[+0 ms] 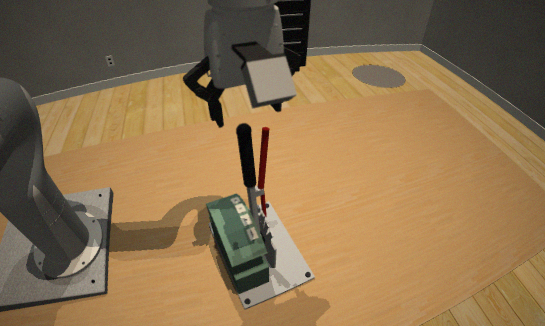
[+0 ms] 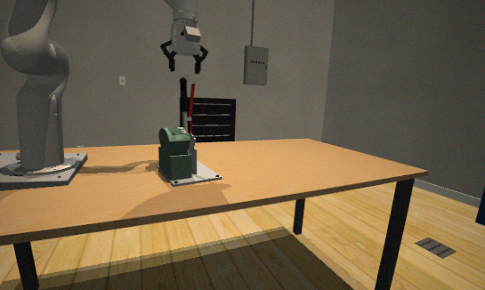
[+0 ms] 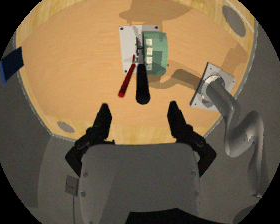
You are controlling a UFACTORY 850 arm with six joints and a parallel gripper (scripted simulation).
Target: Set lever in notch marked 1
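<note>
Now: the red bar 17 cm below my hand, 2 cm ahead of it and 1 cm to the right of it.
</note>
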